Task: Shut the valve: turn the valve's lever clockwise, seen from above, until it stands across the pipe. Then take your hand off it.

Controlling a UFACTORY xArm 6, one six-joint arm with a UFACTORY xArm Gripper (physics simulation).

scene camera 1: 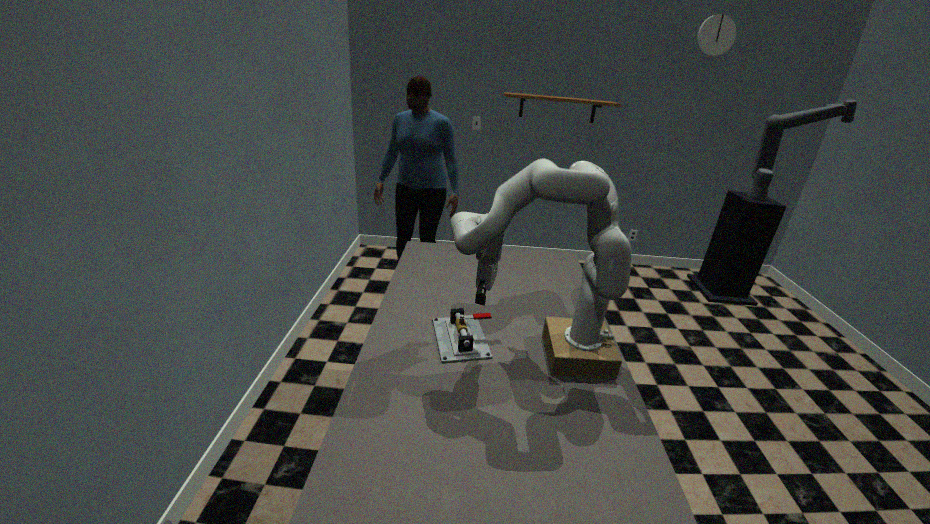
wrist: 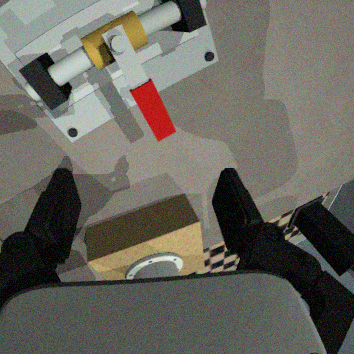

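Observation:
The valve's brass body (scene camera 1: 461, 325) (wrist: 137, 31) sits on a white pipe (wrist: 161, 18) between two black end blocks, on a light grey base plate (scene camera 1: 442, 341) (wrist: 175, 77). The lever has a grey arm (wrist: 131, 67) and a red handle (scene camera 1: 482, 315) (wrist: 153, 111). It stands across the pipe, about square to it, and the handle points toward the robot's base. My gripper (scene camera 1: 480, 298) (wrist: 148, 185) is open and empty. It hangs above the handle, apart from it. In the wrist view the handle lies beyond the fingertips, not between them.
The arm's wooden base block (scene camera 1: 582, 367) (wrist: 155, 242) stands on the table (scene camera 1: 494, 494), to the right of the valve in the scene view. A person (scene camera 1: 421, 152) stands behind the table. A second arm (scene camera 1: 769, 146) on a black pedestal (scene camera 1: 741, 244) stands at the right.

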